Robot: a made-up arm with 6 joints.
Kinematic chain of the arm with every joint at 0, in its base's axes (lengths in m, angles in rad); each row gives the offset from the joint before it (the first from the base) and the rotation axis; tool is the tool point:
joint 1: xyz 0 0 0.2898 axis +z
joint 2: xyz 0 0 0 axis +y
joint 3: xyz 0 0 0.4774 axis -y
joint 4: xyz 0 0 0 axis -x
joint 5: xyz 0.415 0 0 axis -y
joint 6: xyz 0 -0.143 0 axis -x
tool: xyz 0 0 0
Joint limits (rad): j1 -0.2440..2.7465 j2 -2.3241..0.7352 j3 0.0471..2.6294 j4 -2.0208..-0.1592 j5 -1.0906..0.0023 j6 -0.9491..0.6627
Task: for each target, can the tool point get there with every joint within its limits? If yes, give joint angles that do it. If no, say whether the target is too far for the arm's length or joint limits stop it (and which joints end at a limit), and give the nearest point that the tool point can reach.
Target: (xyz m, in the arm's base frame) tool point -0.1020 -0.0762 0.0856
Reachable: no: joint limits stop it (at a limit: joint 2, joint 3) | nearest point -0.4378 -0.3271 0.3549 | short by 0.498 m
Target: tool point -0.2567 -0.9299 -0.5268
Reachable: no: too far | nearest point -0.1861 -0.6742 -0.3022 | short by 0.348 m
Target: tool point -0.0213 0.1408 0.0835
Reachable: no: joint limits stop it (at a limit: joint 2, joint 3) | nearest point -0.0823 0.5438 0.2699 | short by 0.448 m
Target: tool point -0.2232 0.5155 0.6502
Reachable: yes | joints 2.0241 0.2846 0.3867 -1.3943 -0.1152 -0.5260
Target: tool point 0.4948 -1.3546 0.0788
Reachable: no: too far | nearest point 0.3111 -0.8517 0.1571 | short by 0.541 m
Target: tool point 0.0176 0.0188 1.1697
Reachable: yes | joints 2.4596 -0.2702 1.3367 -1.3903 -0.1675 0.2197
